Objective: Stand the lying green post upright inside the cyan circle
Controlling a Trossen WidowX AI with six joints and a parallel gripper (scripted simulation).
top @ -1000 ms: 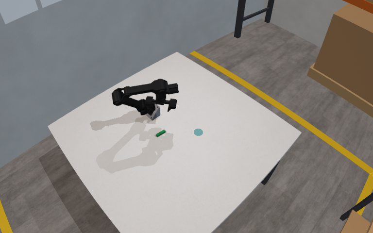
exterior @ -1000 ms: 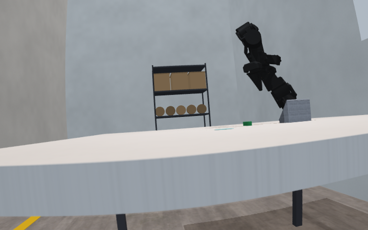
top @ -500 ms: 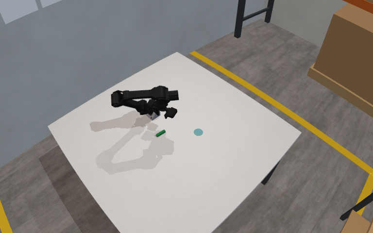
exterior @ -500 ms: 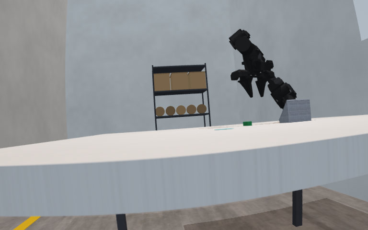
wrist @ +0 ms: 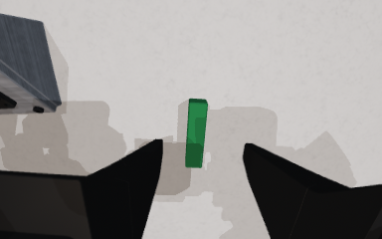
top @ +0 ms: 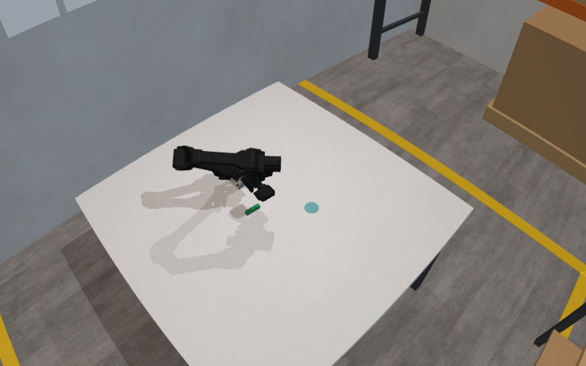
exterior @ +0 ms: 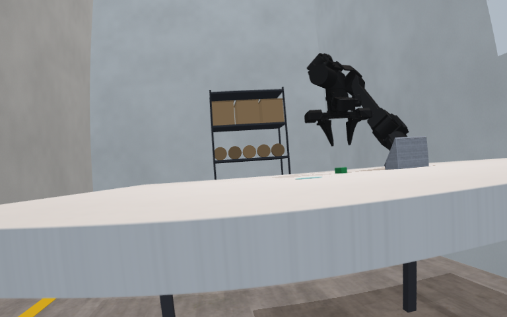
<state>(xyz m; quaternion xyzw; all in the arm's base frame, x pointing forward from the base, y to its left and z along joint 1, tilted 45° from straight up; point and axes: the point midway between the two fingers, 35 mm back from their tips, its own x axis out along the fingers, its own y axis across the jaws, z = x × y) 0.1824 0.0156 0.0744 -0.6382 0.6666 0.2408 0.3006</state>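
My hand is 2 cm to the left of the green post and 10 cm above it. The rest, counted from my hand: cyan circle 15 cm ahead, 16 cm to the left, 11 cm below.
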